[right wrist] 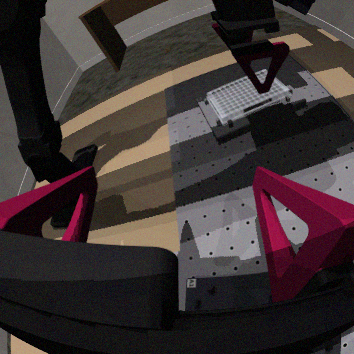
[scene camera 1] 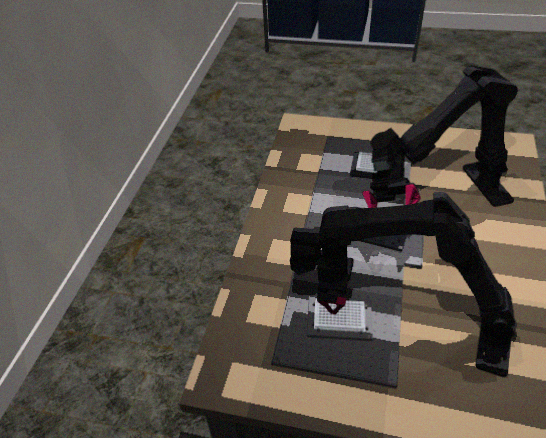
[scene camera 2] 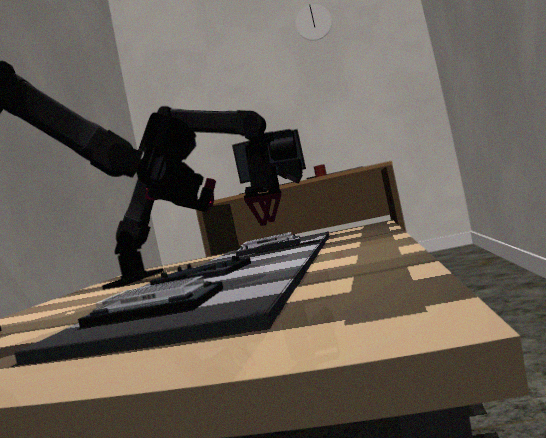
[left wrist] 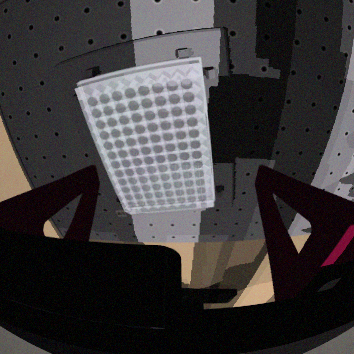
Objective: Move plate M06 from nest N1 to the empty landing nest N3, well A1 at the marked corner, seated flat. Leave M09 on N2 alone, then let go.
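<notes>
A clear-white well plate (scene camera 1: 341, 316) (scene camera 2: 272, 242) (left wrist: 150, 145) (right wrist: 245, 100) sits on the dark nest at one end of the pegboard. Its label cannot be read. My left gripper (scene camera 1: 333, 309) (scene camera 2: 265, 222) (left wrist: 176, 173) is open, above this plate with a gap; in the left wrist view the plate appears slightly turned between the fingertips. A second plate (scene camera 1: 365, 162) (scene camera 2: 150, 296) sits on the nest at the other end. The middle nest (scene camera 1: 395, 243) (scene camera 2: 205, 268) (right wrist: 227, 295) is empty, with an A1 mark. My right gripper (scene camera 1: 391, 199) (right wrist: 174, 175) is open and empty, above the board near the middle nest.
The perforated board (scene camera 1: 340, 355) (scene camera 2: 240, 315) lies on the wooden table (scene camera 1: 300, 390) (scene camera 2: 400, 340). Both dark arms reach over the board. Banded shadows cross the board and table. A wooden cabinet (scene camera 2: 300, 215) with a red object (scene camera 2: 319, 170) on top stands beyond the table.
</notes>
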